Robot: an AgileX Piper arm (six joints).
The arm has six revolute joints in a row. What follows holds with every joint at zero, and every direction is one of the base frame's.
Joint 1 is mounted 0.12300 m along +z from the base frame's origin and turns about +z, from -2.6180 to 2.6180 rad.
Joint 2 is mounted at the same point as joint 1 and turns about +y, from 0.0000 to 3.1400 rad.
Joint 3 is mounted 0.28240 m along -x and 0.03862 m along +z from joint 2 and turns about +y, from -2.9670 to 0.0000 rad.
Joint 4 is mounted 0.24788 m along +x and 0.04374 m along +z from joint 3 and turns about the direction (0.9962, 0, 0.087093), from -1.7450 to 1.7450 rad.
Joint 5 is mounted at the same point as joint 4 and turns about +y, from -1.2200 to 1.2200 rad.
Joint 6 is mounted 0.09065 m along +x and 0.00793 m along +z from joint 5 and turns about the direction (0.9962, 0, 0.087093), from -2.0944 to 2.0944 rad.
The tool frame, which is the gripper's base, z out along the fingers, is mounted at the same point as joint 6; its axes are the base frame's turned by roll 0.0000, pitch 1.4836 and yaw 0.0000 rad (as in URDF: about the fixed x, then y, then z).
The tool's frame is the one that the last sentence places.
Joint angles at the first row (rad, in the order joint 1, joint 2, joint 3, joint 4, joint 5, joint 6):
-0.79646 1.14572 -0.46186 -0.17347 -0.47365 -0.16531
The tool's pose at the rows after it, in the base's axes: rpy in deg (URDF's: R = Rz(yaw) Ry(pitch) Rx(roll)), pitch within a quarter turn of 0, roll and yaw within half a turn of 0; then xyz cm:
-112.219, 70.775, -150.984, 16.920, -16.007, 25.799
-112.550, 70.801, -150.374, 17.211, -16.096, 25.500
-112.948, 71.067, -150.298, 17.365, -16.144, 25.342
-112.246, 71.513, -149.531, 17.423, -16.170, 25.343
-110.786, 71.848, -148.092, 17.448, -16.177, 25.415
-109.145, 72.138, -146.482, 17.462, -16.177, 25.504
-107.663, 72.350, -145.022, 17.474, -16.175, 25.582
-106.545, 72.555, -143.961, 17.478, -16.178, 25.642
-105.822, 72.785, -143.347, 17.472, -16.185, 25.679
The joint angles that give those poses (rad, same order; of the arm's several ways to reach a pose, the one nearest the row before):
-0.79648 1.17541 -0.46187 -0.20486 -0.50984 -0.14539
-0.79646 1.19509 -0.46184 -0.22990 -0.53030 -0.12668
-0.79646 1.20568 -0.46188 -0.24220 -0.54177 -0.11325
-0.79647 1.20957 -0.46186 -0.24296 -0.55243 -0.10756
-0.79642 1.21055 -0.46187 -0.24134 -0.56297 -0.10651
-0.79648 1.21066 -0.46187 -0.23980 -0.57313 -0.10603
-0.79645 1.21069 -0.46188 -0.23849 -0.58181 -0.10607
-0.79649 1.21069 -0.46186 -0.23644 -0.58837 -0.10601
-0.79648 1.21067 -0.46159 -0.23286 -0.59304 -0.10605

